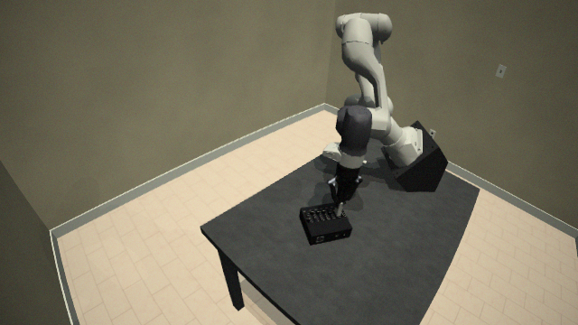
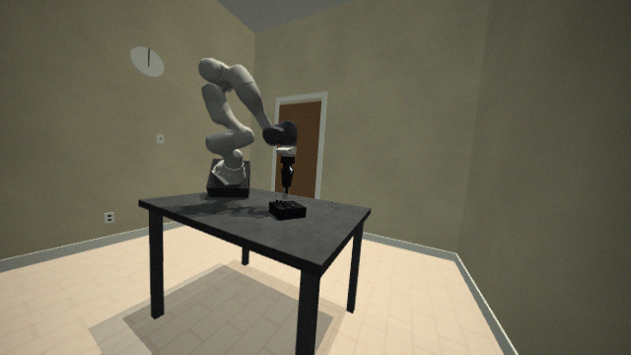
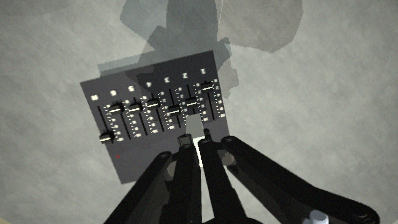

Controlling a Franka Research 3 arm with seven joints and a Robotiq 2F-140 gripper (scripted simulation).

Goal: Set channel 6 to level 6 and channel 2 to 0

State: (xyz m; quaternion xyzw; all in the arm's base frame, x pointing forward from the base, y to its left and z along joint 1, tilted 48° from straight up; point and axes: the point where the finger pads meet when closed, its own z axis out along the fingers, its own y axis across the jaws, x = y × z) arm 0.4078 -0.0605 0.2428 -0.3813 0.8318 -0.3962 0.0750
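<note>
Right now my hand is 20 mm past the channel 2 cap, 10 mm to the left of it and 40 mm above it. Also, from my hand: channel 1 cap: 40 mm behind, 10 mm to the right, 40 mm below; then channel 6 cap: 30 mm ahead, 90 mm to the right, 40 mm below.
</note>
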